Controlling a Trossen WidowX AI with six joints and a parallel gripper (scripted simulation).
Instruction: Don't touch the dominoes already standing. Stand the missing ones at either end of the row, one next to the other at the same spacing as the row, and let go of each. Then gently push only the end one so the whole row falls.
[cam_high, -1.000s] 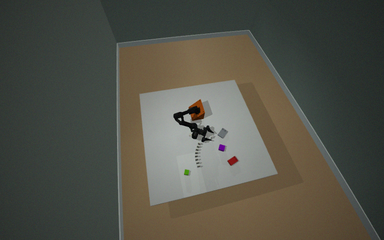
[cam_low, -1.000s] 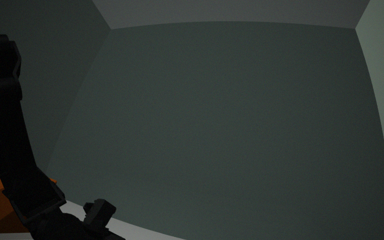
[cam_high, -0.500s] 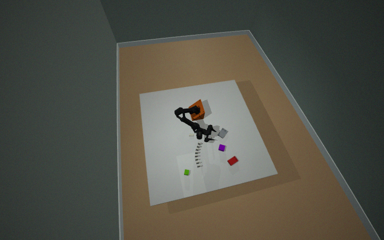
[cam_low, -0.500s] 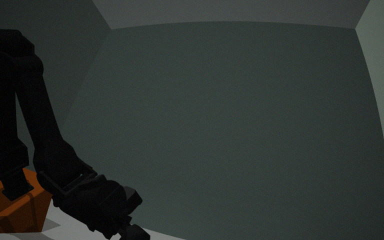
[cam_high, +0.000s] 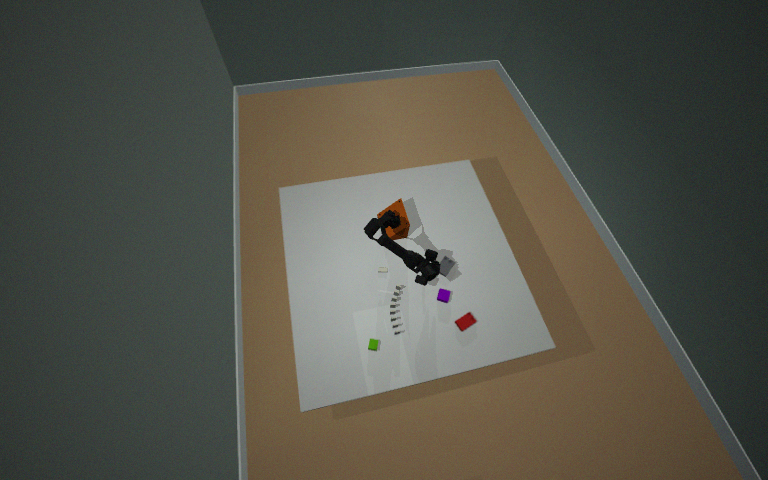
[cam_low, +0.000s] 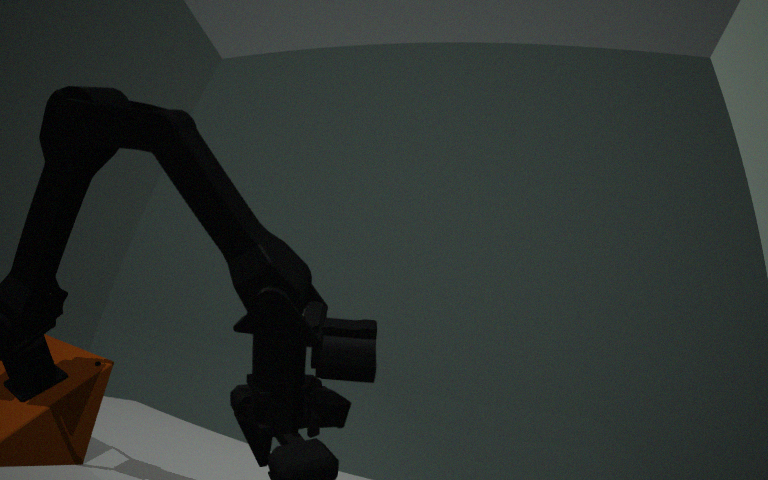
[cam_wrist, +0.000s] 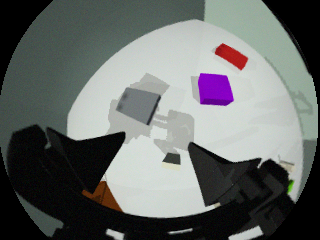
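Right now the grey block is 10 cm to the left of my gripper tip, 5 cm below it and 4 cm behind it. Also, from my gripper tip: green block: 36 cm to the right, 34 cm ahead, 4 cm below; red block: 29 cm ahead, 13 cm to the left, 4 cm below; purple cube: 14 cm ahead, 5 cm to the left, 4 cm below.
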